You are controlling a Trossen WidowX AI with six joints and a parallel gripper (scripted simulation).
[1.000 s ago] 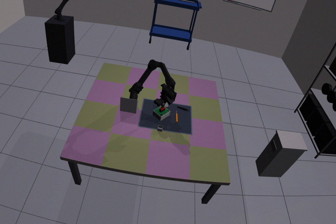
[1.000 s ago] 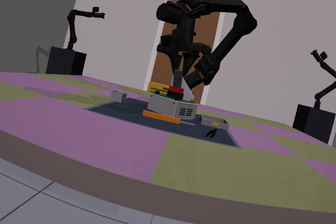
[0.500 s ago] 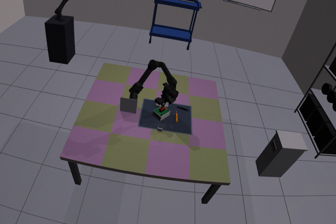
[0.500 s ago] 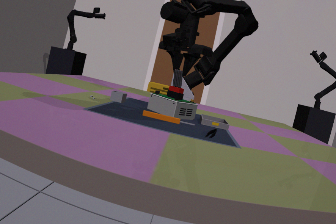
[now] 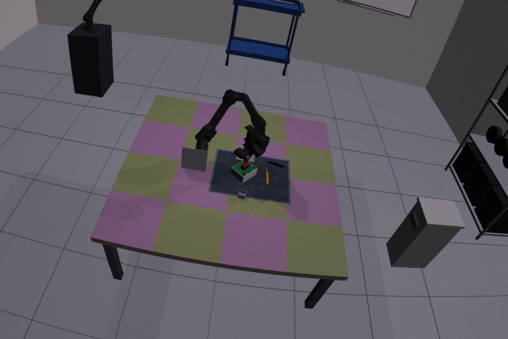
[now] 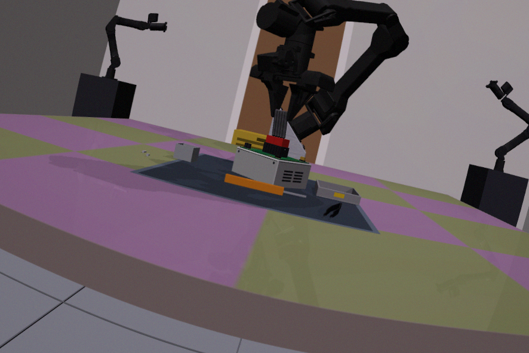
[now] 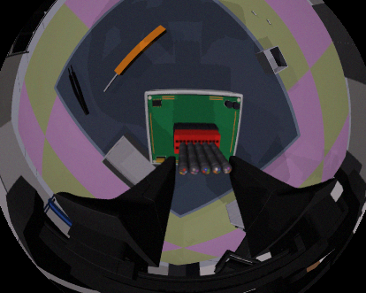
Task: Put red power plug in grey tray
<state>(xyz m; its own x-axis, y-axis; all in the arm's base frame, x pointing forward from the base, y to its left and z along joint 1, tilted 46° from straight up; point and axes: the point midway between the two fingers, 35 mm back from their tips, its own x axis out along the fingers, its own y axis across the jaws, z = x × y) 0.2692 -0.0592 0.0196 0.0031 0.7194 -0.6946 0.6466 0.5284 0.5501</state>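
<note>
Right now the red power plug is 4 cm below my gripper tip. Also, from my gripper tip: dark mat (12 cm below, 5 cm ahead).
</note>
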